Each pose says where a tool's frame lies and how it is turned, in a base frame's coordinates. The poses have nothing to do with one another.
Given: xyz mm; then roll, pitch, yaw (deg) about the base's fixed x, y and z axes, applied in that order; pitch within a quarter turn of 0, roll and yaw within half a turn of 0.
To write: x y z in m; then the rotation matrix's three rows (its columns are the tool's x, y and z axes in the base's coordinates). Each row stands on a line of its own. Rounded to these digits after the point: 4 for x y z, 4 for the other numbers.
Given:
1: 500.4 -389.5 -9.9 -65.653 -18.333 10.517
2: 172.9 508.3 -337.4 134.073 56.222 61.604
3: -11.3 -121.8 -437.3 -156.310 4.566 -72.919
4: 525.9 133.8 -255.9 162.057 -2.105 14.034
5: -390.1 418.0 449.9 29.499 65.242 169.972
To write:
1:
0.5004 -0.3895 -0.0099
0.9333 0.2065 -0.2938
0.1733 0.4576 0.8721
0.3145 -0.8648 0.3913

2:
0.1729 0.5083 -0.3374
0.2644 0.8959 0.3571
0.4891 0.1945 -0.8503
-0.8312 0.3994 -0.3867

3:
-0.0113 -0.1218 -0.4373
0.2928 -0.8847 0.3627
-0.9529 -0.2384 0.1877
-0.0796 -0.4005 -0.9128

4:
0.5259 0.1338 -0.2559
0.9695 0.2197 0.1086
0.2423 -0.9257 -0.2904
0.0367 0.3079 -0.9507

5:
-0.3901 0.4180 0.4499
-0.4124 -0.5919 -0.6925
0.0729 -0.7792 0.6225
-0.9081 0.2062 0.3645

